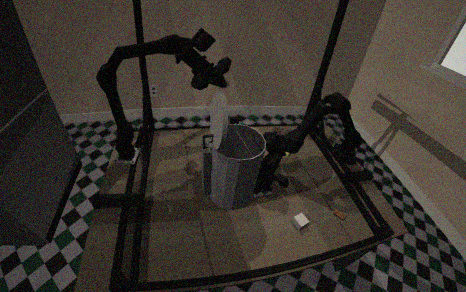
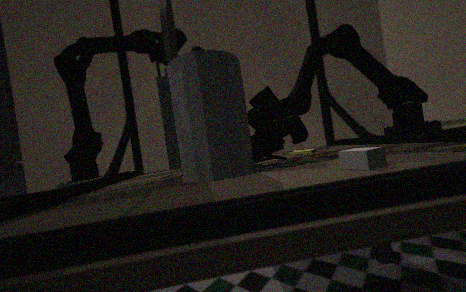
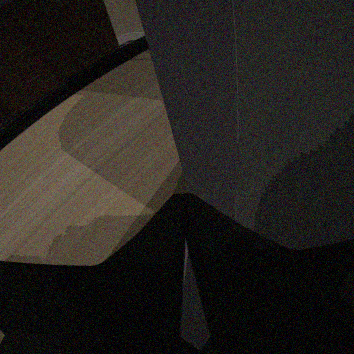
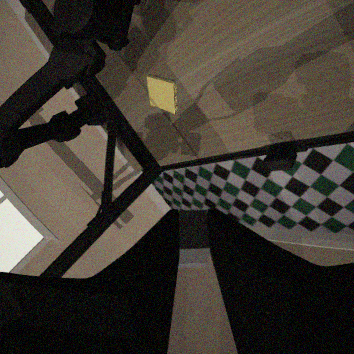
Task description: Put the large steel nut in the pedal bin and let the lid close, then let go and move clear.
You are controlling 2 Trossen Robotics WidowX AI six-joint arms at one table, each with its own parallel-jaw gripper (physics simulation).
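Where they show: left gripper, between the fingertips: [image 1: 254, 193] [image 2: 254, 159] [image 3: 181, 202]; right gripper, between the fingertips: [image 1: 224, 86] [image 4: 192, 217]; left arm's base, origin of its link: [image 1: 346, 150] [image 2: 409, 124] [image 4: 86, 112]; right arm's base, origin of its link: [image 1: 126, 154] [image 2: 85, 179].
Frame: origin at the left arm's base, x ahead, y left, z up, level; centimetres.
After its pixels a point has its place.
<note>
The grey pedal bin [image 1: 237, 168] @(x 54.1, y 40.0, z 17.3 cm) [image 2: 211, 116] @(x 52.5, y 39.6, z 7.7 cm) [image 3: 253, 105] stands mid-table with its white lid [image 1: 218, 121] @(x 60.7, y 36.9, z 29.7 cm) upright and its mouth open. My right gripper [image 1: 225, 69] [image 4: 192, 217] @(x 64.0, y 5.6, z 25.1 cm) is high above the lid, tilted, and shut on the large steel nut [image 4: 192, 230] @(x 64.3, y 5.4, z 25.6 cm), a dark grey block between its fingers. My left gripper [image 1: 264, 188] [image 2: 266, 145] [image 3: 181, 202] @(x 46.3, y 33.0, z -2.1 cm) is shut and empty, low at the bin's foot on the right side where the pedal is. The pedal itself is hidden under it.
A small white box [image 1: 301, 221] @(x 28.9, y 42.5, z -2.0 cm) [image 2: 356, 157] @(x 29.9, y 43.4, z -2.9 cm) and a small tan piece [image 1: 339, 214] @(x 11.5, y 36.5, z -3.9 cm) lie at the front right. A yellow pad [image 4: 161, 94] @(x 33.7, y 1.1, z -3.8 cm) [image 2: 302, 150] @(x 33.6, y 3.2, z -3.6 cm) lies behind the left arm. Black frame posts [image 1: 143, 87] @(x 99.6, y 6.3, z 20.9 cm) ring the table.
</note>
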